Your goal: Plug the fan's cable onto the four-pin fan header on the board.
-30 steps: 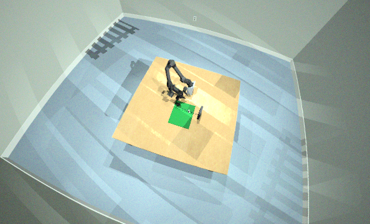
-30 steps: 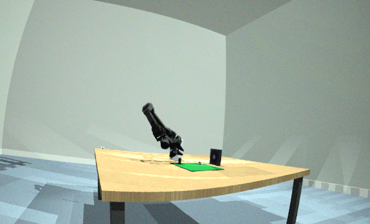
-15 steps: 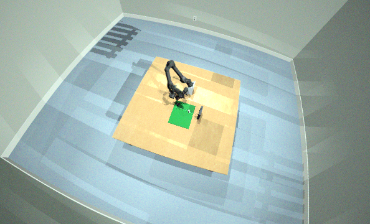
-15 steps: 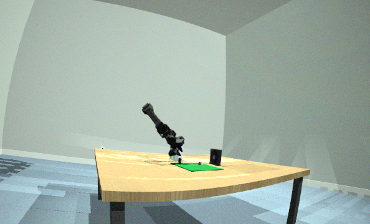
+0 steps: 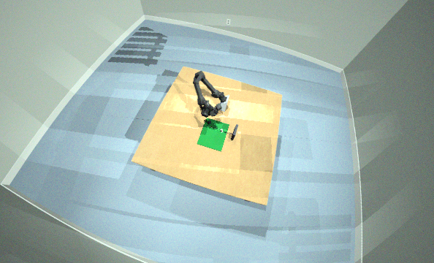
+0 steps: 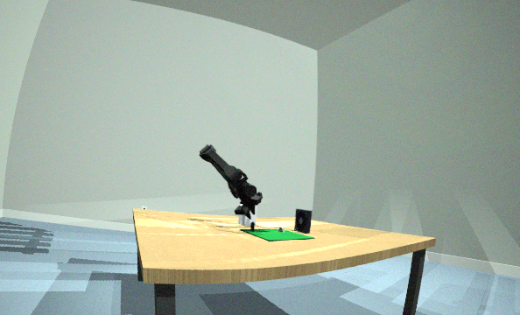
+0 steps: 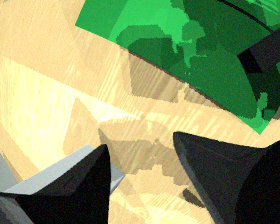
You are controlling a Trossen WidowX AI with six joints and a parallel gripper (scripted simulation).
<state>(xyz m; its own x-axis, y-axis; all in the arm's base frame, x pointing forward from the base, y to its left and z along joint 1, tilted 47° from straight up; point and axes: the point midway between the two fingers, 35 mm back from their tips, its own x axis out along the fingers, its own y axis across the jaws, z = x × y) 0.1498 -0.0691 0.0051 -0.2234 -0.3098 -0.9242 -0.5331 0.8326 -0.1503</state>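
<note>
My gripper tip is now 100 mm short of the fan cable plug, 40 mm to the left of it and 40 mm above it. The rest, counted from my gripper tip: green board 190 mm ahead, 80 mm below, 40 mm to the left; black fan 220 mm to the left, 130 mm ahead.
</note>
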